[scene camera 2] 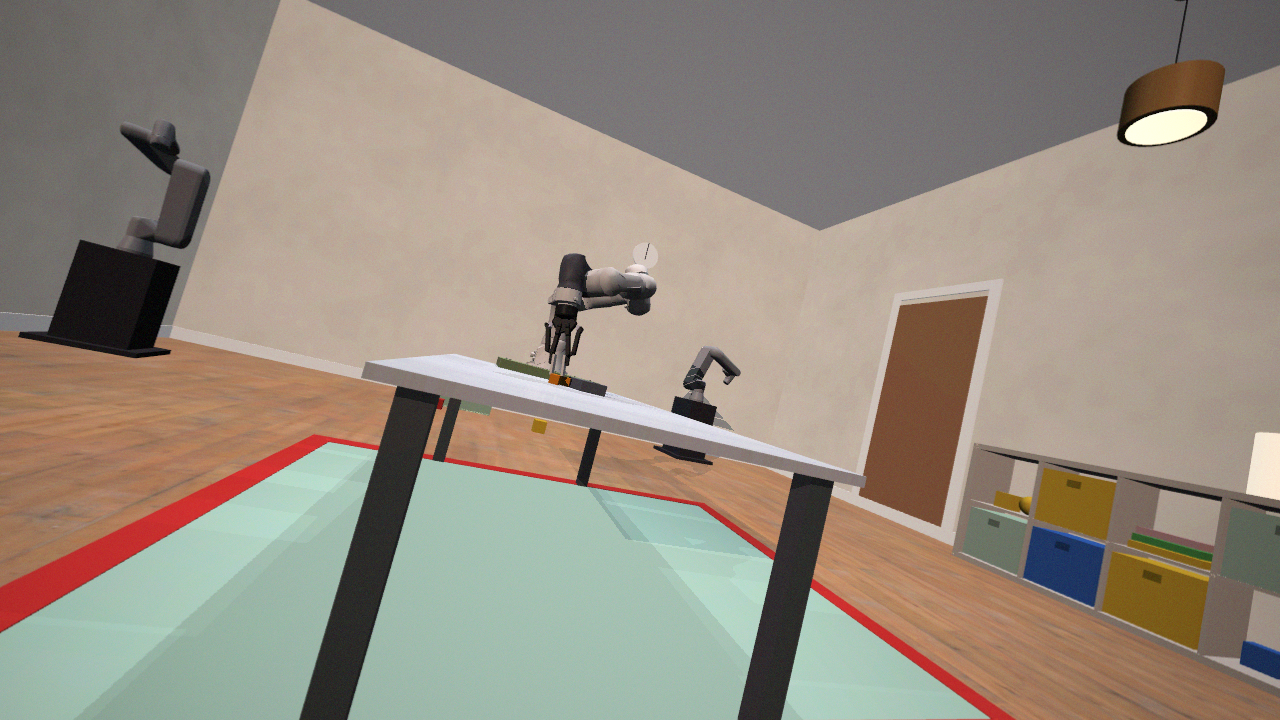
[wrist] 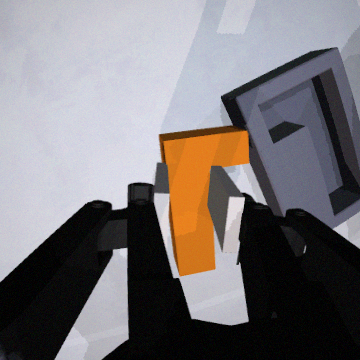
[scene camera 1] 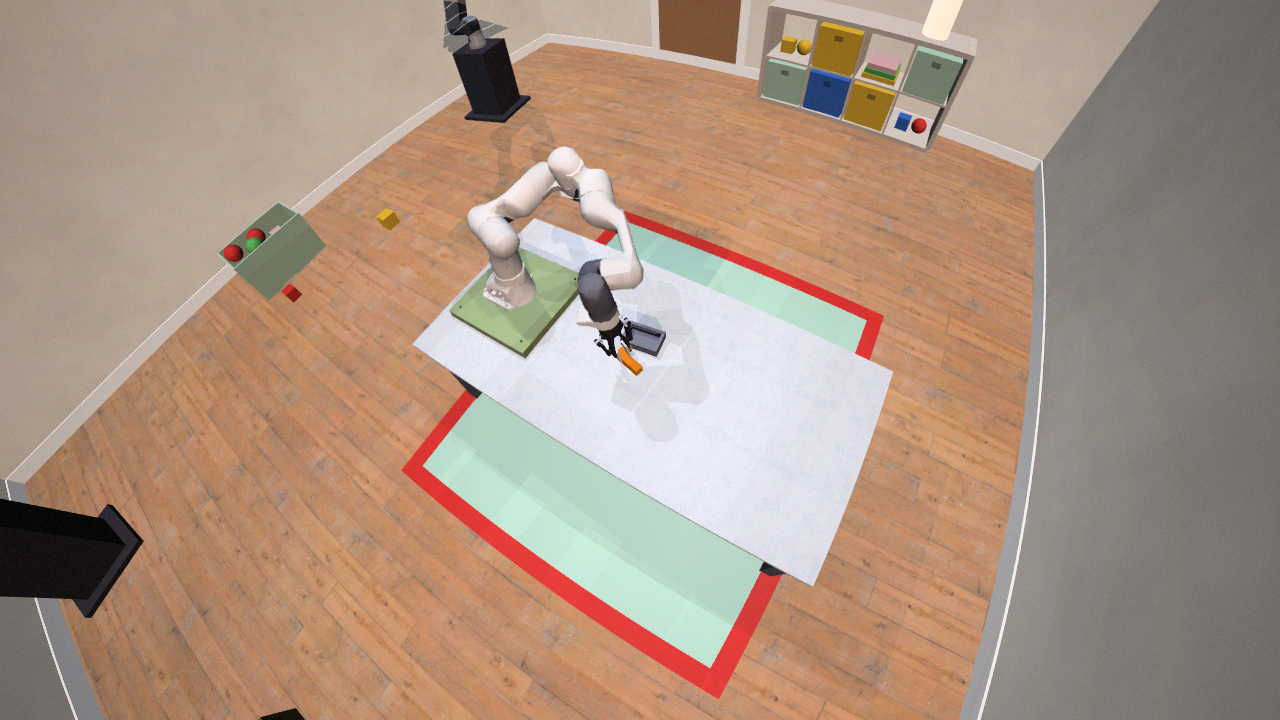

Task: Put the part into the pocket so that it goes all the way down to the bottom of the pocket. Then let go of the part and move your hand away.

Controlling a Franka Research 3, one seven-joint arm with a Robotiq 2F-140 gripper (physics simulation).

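The part is an orange L-shaped piece (scene camera 1: 631, 361) (scene camera 2: 559, 380) (wrist: 205, 147), lying low at the table top. In the wrist view its long leg runs between the finger pads, slightly slanted, and its short leg points right, close to the grey block. My gripper (scene camera 1: 622, 350) (scene camera 2: 559, 368) (wrist: 187, 183) points down and is shut on the long leg, one pad along each side. The grey block (scene camera 1: 646, 350) (scene camera 2: 588, 387) (wrist: 260, 170) with the recessed pocket sits right beside the part, turned at an angle to it. Whether the part touches the block cannot be told.
The white table (scene camera 1: 760, 429) (scene camera 2: 716, 438) carries the arm's green base plate (scene camera 1: 546, 326) (scene camera 2: 521, 366) behind the gripper. A cube shelf (scene camera 1: 955, 40) stands by the far wall. A green bin (scene camera 1: 281, 259) with balls stands on the floor to the left.
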